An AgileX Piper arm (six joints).
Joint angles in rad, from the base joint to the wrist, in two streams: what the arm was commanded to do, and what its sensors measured. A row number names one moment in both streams.
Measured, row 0: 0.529 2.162 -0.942 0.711 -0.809 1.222
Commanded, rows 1 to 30: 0.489 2.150 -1.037 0.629 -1.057 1.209; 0.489 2.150 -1.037 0.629 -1.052 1.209; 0.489 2.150 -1.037 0.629 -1.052 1.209; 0.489 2.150 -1.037 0.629 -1.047 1.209; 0.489 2.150 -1.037 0.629 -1.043 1.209; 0.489 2.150 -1.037 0.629 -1.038 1.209; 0.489 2.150 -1.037 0.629 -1.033 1.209; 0.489 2.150 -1.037 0.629 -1.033 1.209; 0.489 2.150 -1.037 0.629 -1.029 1.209; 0.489 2.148 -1.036 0.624 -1.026 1.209; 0.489 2.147 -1.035 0.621 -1.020 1.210; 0.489 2.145 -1.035 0.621 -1.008 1.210; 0.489 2.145 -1.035 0.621 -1.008 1.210; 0.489 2.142 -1.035 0.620 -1.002 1.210; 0.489 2.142 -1.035 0.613 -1.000 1.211; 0.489 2.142 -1.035 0.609 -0.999 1.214; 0.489 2.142 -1.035 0.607 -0.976 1.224; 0.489 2.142 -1.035 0.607 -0.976 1.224; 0.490 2.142 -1.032 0.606 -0.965 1.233; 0.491 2.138 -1.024 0.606 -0.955 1.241; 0.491 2.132 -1.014 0.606 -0.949 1.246; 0.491 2.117 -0.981 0.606 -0.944 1.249; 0.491 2.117 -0.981 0.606 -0.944 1.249; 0.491 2.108 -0.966 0.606 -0.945 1.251; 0.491 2.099 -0.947 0.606 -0.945 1.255; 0.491 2.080 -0.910 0.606 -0.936 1.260; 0.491 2.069 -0.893 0.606 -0.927 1.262; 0.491 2.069 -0.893 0.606 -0.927 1.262; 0.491 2.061 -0.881 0.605 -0.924 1.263; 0.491 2.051 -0.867 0.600 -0.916 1.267
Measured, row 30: 0.509 2.108 -0.882 0.626 -0.792 1.261
